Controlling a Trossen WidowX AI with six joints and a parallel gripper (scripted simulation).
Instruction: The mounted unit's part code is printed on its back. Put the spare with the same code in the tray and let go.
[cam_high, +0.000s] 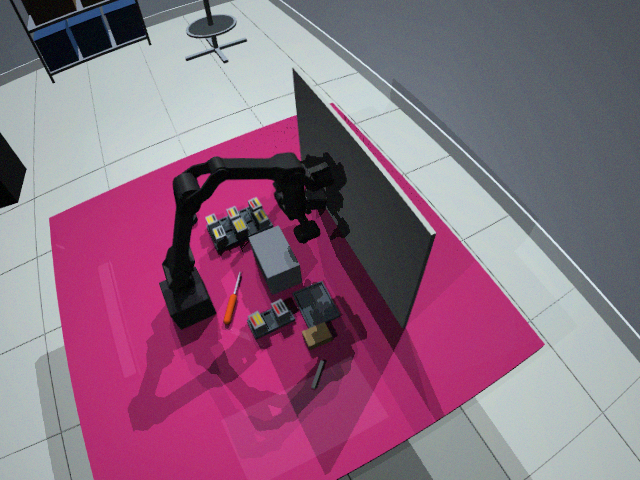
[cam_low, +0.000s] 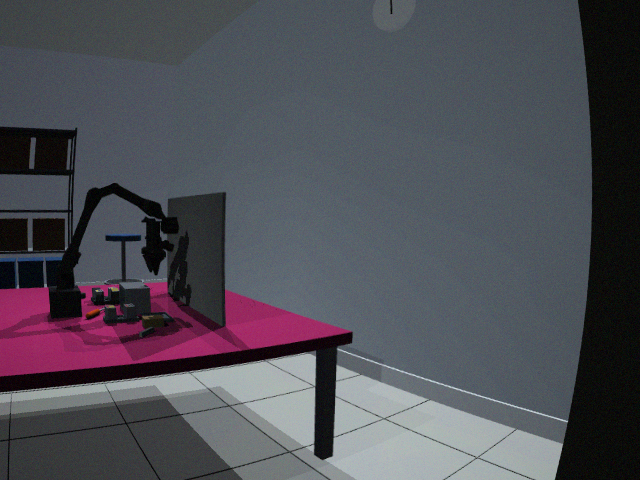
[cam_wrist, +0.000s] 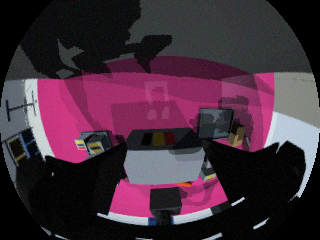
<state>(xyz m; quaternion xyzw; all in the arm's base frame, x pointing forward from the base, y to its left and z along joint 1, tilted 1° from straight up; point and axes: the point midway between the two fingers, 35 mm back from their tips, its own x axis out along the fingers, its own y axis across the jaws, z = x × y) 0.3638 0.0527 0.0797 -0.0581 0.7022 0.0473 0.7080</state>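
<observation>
My gripper tip is 180 mm past the dark spare, 210 mm to the right of it and 100 mm above it. Also, from my gripper tip: dark grey tray: 10 mm behind, 170 mm to the right, 140 mm below; then black panel: 160 mm ahead, 20 mm to the left, 80 mm above; then mounted unit: 90 mm behind, 90 mm below.
</observation>
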